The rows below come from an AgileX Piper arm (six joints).
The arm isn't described. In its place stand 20 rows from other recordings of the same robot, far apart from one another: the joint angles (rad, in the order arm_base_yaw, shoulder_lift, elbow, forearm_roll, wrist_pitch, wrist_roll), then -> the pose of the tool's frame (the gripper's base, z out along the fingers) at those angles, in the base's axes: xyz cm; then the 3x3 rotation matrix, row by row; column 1 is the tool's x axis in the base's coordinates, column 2 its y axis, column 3 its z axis.
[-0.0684 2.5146 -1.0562 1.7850 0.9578 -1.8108] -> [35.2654 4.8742 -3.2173], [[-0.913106 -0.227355 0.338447], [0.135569 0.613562 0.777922], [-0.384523 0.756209 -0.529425]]
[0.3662 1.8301 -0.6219 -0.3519 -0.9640 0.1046] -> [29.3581 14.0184 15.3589], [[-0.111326 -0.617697 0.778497], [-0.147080 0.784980 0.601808], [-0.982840 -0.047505 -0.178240]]
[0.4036 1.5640 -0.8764 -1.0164 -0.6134 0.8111] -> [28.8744 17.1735 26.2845], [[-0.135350 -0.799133 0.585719], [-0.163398 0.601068 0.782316], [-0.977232 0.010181 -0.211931]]
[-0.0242 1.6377 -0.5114 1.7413 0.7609 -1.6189] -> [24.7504 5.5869 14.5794], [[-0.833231 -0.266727 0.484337], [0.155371 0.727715 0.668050], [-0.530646 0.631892 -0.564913]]
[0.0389 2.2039 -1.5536 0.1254 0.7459 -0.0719] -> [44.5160 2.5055 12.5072], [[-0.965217 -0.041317 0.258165], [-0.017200 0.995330 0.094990], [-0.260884 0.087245 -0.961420]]
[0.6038 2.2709 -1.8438 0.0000 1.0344 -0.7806] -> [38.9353 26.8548 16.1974], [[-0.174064 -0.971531 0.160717], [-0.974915 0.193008 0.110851], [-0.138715 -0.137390 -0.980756]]
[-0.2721 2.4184 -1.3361 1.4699 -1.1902 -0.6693] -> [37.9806 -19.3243 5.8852], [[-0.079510 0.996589 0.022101], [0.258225 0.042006 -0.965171], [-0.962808 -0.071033 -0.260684]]
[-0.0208 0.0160 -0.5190 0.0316 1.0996 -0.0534] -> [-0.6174 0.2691 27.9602], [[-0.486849 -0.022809 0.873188], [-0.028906 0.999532 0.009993], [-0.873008 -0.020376 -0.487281]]
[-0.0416 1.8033 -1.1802 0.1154 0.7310 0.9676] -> [35.6890 -0.7854 19.3289], [[-0.454962 0.836852 0.304447], [0.886367 0.458501 0.064266], [-0.085808 0.299091 -0.950359]]
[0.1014 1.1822 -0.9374 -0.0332 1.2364 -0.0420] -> [19.5126 1.6986 29.1801], [[-0.972896 -0.147333 0.178232], [-0.152113 0.988272 -0.013382], [-0.174170 -0.040131 -0.983897]]
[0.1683 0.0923 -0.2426 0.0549 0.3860 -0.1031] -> [4.9851 1.0377 25.4430], [[-0.135355 -0.194948 0.971429], [-0.075943 0.979609 0.186008], [-0.987882 -0.048596 -0.147400]]
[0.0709 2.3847 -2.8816 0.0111 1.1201 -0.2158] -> [50.5766 3.6831 39.8989], [[-0.481473 -0.184314 0.856862], [-0.244114 0.967153 0.070870], [-0.841779 -0.175050 -0.510652]]
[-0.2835 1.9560 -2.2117 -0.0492 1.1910 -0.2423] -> [41.2453 -12.4497 40.7054], [[-0.774983 0.112597 0.621871], [-0.042256 0.972566 -0.228755], [-0.630568 -0.203559 -0.748964]]
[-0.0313 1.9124 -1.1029 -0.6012 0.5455 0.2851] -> [36.5269 -3.8156 14.6226], [[-0.932804 -0.089201 0.349170], [-0.202992 0.930614 -0.304552], [-0.297776 -0.354966 -0.886188]]
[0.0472 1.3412 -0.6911 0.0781 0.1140 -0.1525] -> [26.7743 1.3455 23.4589], [[-0.619609 -0.100744 0.778418], [-0.104183 0.993510 0.045654], [-0.777966 -0.052810 -0.626083]]
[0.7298 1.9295 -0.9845 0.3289 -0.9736 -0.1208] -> [31.6776 25.0763 20.6459], [[0.036236 -0.447786 0.893406], [0.121321 0.889352 0.440834], [-0.991952 0.092415 0.086552]]
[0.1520 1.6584 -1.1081 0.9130 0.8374 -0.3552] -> [32.1428 10.3359 24.4403], [[-0.949947 -0.078404 0.302413], [0.141831 0.754261 0.641073], [-0.278360 0.651877 -0.705388]]
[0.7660 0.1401 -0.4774 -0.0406 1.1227 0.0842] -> [1.3029 0.7914 26.5546], [[-0.506844 -0.640281 0.577190], [-0.395268 0.767647 0.504462], [-0.766076 0.027539 -0.642160]]
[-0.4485 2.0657 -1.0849 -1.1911 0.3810 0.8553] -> [33.3767 -19.5489 9.7843], [[-0.912462 0.300574 0.277611], [0.121875 0.847351 -0.516859], [-0.390588 -0.437781 -0.809808]]
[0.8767 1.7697 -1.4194 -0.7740 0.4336 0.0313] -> [28.5451 30.1212 30.0342], [[0.099182 -0.669386 0.736265], [-0.836952 0.344087 0.425577], [-0.538214 -0.658427 -0.526117]]
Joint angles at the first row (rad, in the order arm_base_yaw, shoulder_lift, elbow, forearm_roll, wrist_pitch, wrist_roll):
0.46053 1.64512 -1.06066 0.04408 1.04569 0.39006
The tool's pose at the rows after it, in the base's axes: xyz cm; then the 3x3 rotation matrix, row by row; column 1 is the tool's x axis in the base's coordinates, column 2 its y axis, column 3 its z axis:
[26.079 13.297 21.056], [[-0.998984 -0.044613 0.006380], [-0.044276 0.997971 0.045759], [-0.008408 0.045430 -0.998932]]
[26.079 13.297 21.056], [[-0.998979 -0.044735 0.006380], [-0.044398 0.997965 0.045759], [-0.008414 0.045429 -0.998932]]
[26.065 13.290 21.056], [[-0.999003 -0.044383 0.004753], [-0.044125 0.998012 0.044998], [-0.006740 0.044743 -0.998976]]
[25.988 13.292 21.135], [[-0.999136 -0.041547 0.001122], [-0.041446 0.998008 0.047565], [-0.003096 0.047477 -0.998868]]
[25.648 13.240 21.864], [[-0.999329 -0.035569 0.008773], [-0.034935 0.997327 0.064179], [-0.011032 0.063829 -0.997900]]
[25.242 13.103 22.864], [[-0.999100 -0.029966 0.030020], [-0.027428 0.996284 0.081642], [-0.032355 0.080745 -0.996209]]
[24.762 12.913 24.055], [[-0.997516 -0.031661 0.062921], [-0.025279 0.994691 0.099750], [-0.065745 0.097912 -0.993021]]
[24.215 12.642 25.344], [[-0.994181 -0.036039 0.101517], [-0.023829 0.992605 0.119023], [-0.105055 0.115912 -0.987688]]
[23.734 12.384 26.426], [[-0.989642 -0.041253 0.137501], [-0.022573 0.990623 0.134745], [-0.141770 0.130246 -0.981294]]
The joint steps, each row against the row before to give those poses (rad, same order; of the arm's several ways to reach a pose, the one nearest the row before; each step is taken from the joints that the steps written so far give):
-0.00088 -0.00001 0.00002 0.00000 0.00222 0.00358
0.00000 0.00000 0.00000 0.00000 0.00000 -0.00013
-0.00002 0.00001 -0.00003 0.00000 0.00182 0.00034
0.00001 -0.00271 0.00003 0.00438 0.00488 0.00080
-0.00001 -0.02502 -0.00003 0.01286 0.01107 0.00096
0.00003 -0.03492 0.00000 0.00682 0.00821 0.00467
0.00103 -0.04235 0.00000 0.00157 0.00460 0.00195
-0.00003 -0.04682 0.00003 0.00000 0.00324 -0.00002
0.00001 -0.04004 -0.00003 -0.00218 0.00019 0.00000

